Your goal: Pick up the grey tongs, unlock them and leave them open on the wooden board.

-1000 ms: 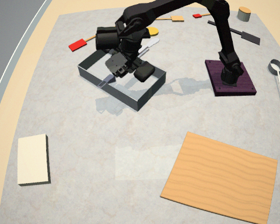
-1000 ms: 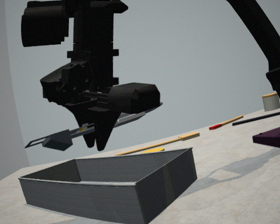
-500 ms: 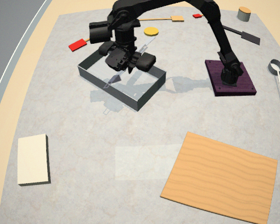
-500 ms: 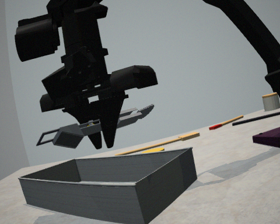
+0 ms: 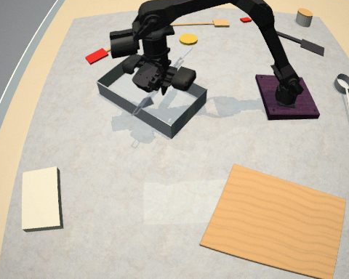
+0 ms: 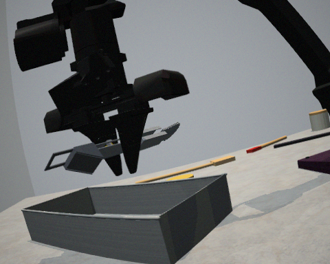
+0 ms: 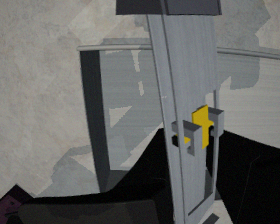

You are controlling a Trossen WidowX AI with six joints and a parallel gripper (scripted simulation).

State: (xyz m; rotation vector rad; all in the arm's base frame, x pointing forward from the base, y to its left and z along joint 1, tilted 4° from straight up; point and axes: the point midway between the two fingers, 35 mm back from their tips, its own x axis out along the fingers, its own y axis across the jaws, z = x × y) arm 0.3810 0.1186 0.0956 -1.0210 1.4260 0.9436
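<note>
My gripper tip is 36 cm past the wooden board, 30 cm to the right of it and 9 cm above it. From my gripper tip the other things lie so: yellow lock piece: 4 cm above, 2 cm to the left, 1 cm ahead; red spatula: 32 cm to the right, 26 cm ahead, 9 cm below; roasting tin: 7 cm to the right, 7 cm below, 5 cm ahead.
</note>
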